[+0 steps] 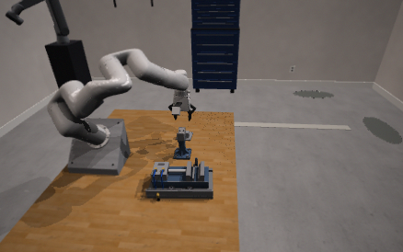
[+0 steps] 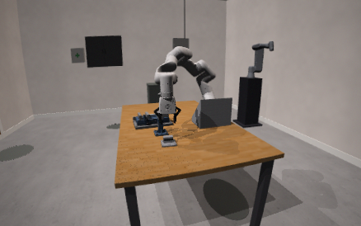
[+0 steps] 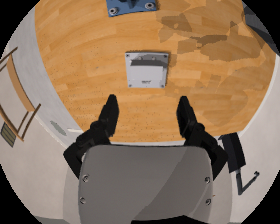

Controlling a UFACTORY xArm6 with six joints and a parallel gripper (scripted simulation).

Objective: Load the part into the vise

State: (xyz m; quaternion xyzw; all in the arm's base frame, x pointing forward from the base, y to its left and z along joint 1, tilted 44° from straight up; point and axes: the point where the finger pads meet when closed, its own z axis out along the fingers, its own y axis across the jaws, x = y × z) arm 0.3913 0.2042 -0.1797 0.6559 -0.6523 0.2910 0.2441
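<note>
The part lies 12 cm below my hand and 1 cm to the left of it. The rest, counted from my hand: air cylinder: 40 cm to the right, 6 cm below, 2 cm behind; then air cylinder rod: 39 cm to the right, 6 cm below, 6 cm ahead.
</note>
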